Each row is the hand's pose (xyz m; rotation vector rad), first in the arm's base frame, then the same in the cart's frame.
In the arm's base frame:
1: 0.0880 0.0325 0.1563 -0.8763 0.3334 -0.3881
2: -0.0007 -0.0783 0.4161 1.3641 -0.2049 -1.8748
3: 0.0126 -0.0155 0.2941 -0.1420 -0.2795 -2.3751
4: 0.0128 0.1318 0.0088 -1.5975 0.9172 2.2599
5: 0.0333 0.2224 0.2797 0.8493 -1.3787 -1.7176
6: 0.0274 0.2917 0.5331 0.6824 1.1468 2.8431
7: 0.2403 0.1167 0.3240 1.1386 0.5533 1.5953
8: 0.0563 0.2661 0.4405 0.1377 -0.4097 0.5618
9: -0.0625 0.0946 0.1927 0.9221 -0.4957 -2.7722
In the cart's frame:
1: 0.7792 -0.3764 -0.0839 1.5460 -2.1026 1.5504
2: 1.0435 -0.3589 0.0483 1.1511 1.5052 2.3056
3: 0.9308 -0.3439 -0.0296 1.7359 0.5232 1.2700
4: 0.6786 -0.2808 -0.2181 0.9593 2.4336 0.9918
5: 0.9290 -0.4138 -0.2584 -2.1479 -1.5267 -1.3034
6: 1.1712 -0.5118 -0.2859 1.8522 0.8937 0.1835
7: 0.8847 -0.5923 -0.1095 0.9704 0.6811 -0.9545
8: 1.0728 -0.5003 -0.2705 -0.8284 1.0384 -1.0639
9: 0.8737 -0.2667 -0.1669 1.2614 1.5752 1.2526

